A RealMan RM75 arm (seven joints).
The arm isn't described. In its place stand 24 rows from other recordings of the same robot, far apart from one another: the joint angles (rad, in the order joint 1, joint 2, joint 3, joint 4, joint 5, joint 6, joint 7), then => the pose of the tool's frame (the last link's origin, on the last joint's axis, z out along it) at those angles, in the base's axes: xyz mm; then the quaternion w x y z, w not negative.
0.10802 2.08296 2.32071 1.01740 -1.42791 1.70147 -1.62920 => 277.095, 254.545, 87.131, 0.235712, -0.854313, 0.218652, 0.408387
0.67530 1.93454 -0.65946 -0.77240 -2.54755 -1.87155 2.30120 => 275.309, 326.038, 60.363, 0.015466, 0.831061, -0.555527, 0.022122
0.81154 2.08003 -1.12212 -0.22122 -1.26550 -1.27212 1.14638 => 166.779, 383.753, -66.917, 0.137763, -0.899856, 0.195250, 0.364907
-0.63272 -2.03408 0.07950 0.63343 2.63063 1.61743 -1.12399 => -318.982, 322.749, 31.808, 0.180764, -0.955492, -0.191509, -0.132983
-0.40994 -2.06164 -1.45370 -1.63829 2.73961 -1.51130 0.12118 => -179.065, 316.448, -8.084, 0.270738, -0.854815, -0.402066, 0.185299
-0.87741 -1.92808 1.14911 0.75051 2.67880 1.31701 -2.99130 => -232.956, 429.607, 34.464, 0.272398, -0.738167, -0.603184, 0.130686
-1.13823 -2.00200 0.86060 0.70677 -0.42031 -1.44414 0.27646 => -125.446, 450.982, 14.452, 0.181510, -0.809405, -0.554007, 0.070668
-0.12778 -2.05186 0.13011 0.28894 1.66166 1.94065 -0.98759 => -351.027, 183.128, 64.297, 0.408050, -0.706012, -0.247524, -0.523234
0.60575 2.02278 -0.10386 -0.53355 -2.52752 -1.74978 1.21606 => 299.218, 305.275, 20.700, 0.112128, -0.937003, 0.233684, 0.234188
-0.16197 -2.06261 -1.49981 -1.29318 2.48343 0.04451 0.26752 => -238.348, 384.586, 58.199, 0.597619, -0.684693, -0.325912, -0.260439
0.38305 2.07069 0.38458 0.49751 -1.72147 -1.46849 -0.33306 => 265.670, 299.608, -27.924, 0.681850, -0.631784, 0.128704, 0.345491
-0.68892 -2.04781 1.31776 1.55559 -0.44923 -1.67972 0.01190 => -133.448, 371.319, 51.726, 0.290881, -0.808914, -0.500066, 0.104790
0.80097 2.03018 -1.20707 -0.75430 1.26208 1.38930 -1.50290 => 138.891, 387.142, -33.836, 0.038118, -0.987140, 0.087120, 0.128500
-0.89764 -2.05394 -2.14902 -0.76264 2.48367 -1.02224 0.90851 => -179.011, 460.479, 0.191, 0.282245, -0.906275, -0.314645, 0.001130
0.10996 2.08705 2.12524 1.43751 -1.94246 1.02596 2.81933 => 283.384, 328.282, 115.184, 0.323030, -0.626365, -0.622155, -0.340943
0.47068 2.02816 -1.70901 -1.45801 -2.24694 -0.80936 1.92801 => 106.729, 375.183, -25.881, 0.305192, -0.948264, -0.086075, 0.015662
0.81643 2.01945 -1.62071 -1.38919 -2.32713 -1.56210 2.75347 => 73.170, 347.224, -32.039, 0.093901, -0.956406, 0.238074, -0.140676
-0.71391 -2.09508 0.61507 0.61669 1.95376 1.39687 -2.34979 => -207.496, 392.639, 0.846, 0.039117, -0.733836, -0.590783, -0.333063
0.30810 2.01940 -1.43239 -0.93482 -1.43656 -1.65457 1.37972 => 201.811, 262.189, -20.515, 0.039574, 0.948915, -0.073694, -0.304243
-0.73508 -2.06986 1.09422 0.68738 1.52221 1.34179 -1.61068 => -129.840, 394.787, -14.869, 0.086456, -0.918278, -0.186178, -0.338567
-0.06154 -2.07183 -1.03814 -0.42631 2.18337 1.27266 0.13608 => -387.265, 233.402, 29.442, 0.769346, -0.533732, -0.260413, -0.235417
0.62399 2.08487 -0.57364 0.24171 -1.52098 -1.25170 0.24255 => 259.557, 291.780, -112.381, 0.314366, -0.891575, 0.132303, 0.297931
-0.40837 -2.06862 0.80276 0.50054 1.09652 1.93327 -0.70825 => -226.726, 290.832, 69.551, 0.334587, -0.753828, 0.094766, -0.557507
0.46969 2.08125 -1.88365 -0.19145 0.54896 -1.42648 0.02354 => 285.677, 344.850, 33.960, 0.679394, -0.623524, 0.084154, 0.377572
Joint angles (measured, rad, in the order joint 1, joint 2, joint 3, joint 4, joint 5, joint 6, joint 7), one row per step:
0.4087 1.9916 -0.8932 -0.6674 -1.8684 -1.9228 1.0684
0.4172 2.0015 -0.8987 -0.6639 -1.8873 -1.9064 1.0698
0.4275 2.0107 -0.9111 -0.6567 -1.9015 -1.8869 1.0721
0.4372 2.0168 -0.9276 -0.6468 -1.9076 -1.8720 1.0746
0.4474 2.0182 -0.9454 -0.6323 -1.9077 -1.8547 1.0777
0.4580 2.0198 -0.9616 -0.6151 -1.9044 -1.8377 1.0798
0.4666 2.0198 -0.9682 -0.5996 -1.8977 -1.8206 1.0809
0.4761 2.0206 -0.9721 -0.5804 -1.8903 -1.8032 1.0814
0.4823 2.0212 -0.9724 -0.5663 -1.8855 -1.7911 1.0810
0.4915 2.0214 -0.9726 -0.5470 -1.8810 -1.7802 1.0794
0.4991 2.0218 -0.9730 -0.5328 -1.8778 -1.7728 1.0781
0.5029 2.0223 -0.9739 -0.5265 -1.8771 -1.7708 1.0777
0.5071 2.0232 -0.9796 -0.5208 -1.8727 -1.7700 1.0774
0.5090 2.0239 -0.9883 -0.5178 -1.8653 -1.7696 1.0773
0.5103 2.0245 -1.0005 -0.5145 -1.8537 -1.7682 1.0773
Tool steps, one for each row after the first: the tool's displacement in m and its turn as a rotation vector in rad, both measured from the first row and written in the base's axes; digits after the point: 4 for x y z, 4 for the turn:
-0.0012 0.0012 -0.0063 -0.0110 -0.0151 -0.0009
-0.0030 0.0027 -0.0135 -0.0247 -0.0301 -0.0011
-0.0050 0.0036 -0.0196 -0.0404 -0.0397 0.0003
-0.0062 0.0050 -0.0246 -0.0527 -0.0493 -0.0020
-0.0077 0.0065 -0.0295 -0.0631 -0.0546 -0.0057
-0.0084 0.0089 -0.0323 -0.0616 -0.0556 -0.0139
-0.0094 0.0112 -0.0356 -0.0597 -0.0533 -0.0248
-0.0098 0.0128 -0.0377 -0.0569 -0.0508 -0.0339
-0.0106 0.0144 -0.0402 -0.0575 -0.0468 -0.0423
-0.0115 0.0156 -0.0421 -0.0587 -0.0436 -0.0471
-0.0121 0.0159 -0.0431 -0.0613 -0.0421 -0.0481
-0.0135 0.0160 -0.0445 -0.0663 -0.0392 -0.0461
-0.0147 0.0159 -0.0456 -0.0706 -0.0359 -0.0435
-0.0160 0.0156 -0.0469 -0.0747 -0.0315 -0.0412

